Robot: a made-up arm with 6 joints. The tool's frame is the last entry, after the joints.
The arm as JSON. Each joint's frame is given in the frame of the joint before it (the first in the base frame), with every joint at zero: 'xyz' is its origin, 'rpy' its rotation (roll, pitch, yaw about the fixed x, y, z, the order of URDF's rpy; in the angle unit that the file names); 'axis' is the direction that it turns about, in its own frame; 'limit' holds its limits. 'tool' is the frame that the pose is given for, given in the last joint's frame.
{
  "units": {
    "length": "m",
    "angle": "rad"
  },
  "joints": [
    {
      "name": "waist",
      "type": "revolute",
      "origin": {
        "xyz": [
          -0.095,
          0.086,
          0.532
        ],
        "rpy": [
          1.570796,
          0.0,
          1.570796
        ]
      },
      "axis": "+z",
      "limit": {
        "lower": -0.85,
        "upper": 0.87
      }
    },
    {
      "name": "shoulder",
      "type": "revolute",
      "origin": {
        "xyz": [
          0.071,
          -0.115,
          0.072
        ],
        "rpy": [
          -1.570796,
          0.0,
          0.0
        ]
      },
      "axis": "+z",
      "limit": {
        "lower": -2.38,
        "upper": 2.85
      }
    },
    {
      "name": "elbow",
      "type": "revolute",
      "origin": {
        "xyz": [
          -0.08,
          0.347,
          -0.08
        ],
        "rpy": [
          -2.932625,
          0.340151,
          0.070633
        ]
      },
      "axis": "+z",
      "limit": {
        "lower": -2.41,
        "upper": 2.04
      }
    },
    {
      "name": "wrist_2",
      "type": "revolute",
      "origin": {
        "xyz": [
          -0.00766,
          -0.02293,
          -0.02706
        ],
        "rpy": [
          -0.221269,
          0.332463,
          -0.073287
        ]
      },
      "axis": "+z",
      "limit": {
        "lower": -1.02,
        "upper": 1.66
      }
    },
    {
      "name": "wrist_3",
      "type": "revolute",
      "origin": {
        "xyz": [
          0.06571,
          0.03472,
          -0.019
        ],
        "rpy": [
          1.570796,
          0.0,
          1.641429
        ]
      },
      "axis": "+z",
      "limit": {
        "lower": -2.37,
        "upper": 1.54
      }
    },
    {
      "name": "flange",
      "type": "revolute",
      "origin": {
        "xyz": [
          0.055,
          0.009,
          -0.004
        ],
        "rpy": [
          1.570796,
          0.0,
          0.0
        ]
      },
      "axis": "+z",
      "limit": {
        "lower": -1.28,
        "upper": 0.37
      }
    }
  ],
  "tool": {
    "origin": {
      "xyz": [
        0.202,
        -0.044,
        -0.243
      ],
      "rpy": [
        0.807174,
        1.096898,
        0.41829
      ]
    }
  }
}
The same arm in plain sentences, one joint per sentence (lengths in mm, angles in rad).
The arm has six revolute joints in a row. What follows holds with every joint at zero, and every direction is one of the base frame's. Joint 1 sits 95.0 mm along -x and 86.0 mm along +y and 532.0 mm along +z from the base frame's origin and rotates about +x, from -0.8500 to 0.8700 rad. Joint 2 sits 72.0 mm along +x and 71.0 mm along +y and 115.0 mm along -z from joint 1 and rotates about +z, from -2.3800 to 2.8500 rad. Joint 3 sits 347.0 mm along -x and 80.0 mm along -y and 80.0 mm along -z from joint 2 and rotates about the direction (-0.183899, -0.340199, -0.922196), from -2.4100 to 2.0400 rad. Joint 4 sits 17.0 mm along -x and 2.0 mm along +y and 32.0 mm along +z from joint 3 and rotates about -z, from -1.0200 to 1.6600 rad. Joint 5 sits 30.0 mm along +x and 68.0 mm along +y and 19.0 mm along +z from joint 4 and rotates about +y, from -2.3700 to 1.5400 rad. Joint 6 sits 55.0 mm along +x and 4.0 mm along -y and 9.0 mm along -z from joint 5 and rotates about +z, from -1.2800 to 0.3700 rad. The tool frame, which is the frame that the pose is given for, sits 202.0 mm along +x and 44.0 mm along -y and 243.0 mm along -z from joint 6; its axes are the base frame's turned by roll 0.8072, pitch 1.0969 and yaw 0.4183 rad (as in URDF: about the fixed x, then y, then z).
